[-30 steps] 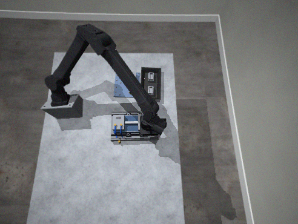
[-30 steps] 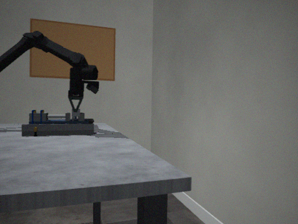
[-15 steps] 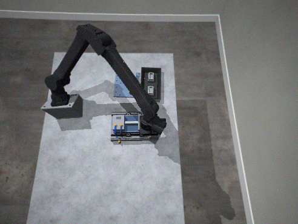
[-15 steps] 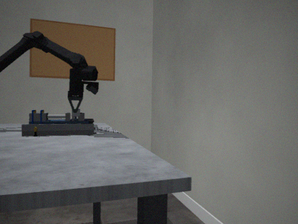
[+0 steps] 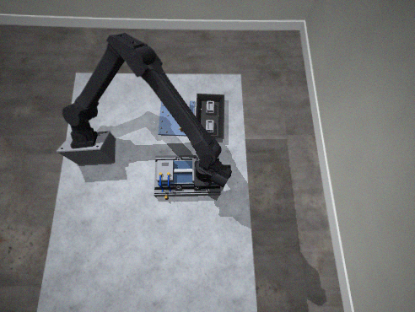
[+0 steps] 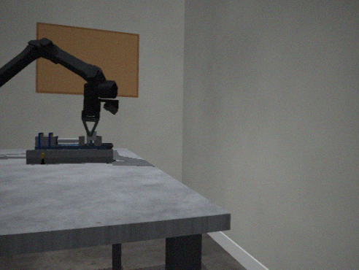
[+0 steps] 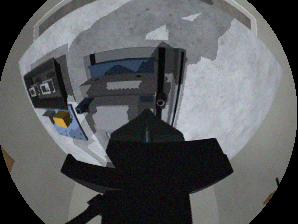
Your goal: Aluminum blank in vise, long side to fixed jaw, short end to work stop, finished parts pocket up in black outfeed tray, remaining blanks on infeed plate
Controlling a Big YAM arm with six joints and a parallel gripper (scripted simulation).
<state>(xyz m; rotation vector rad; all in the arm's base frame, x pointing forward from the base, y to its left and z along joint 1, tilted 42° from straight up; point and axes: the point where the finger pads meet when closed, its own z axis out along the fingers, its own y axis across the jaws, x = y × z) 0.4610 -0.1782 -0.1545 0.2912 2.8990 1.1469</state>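
The gray block is 40 mm to the left of my hand, 10 mm below it and 10 mm ahead of it. Round my hand: yellow brass blank (300 mm to the left, 80 mm below, 30 mm behind); then vise (60 mm below, 60 mm behind, 50 mm to the left); then blue infeed plate (350 mm to the left, 100 mm below, 60 mm behind).
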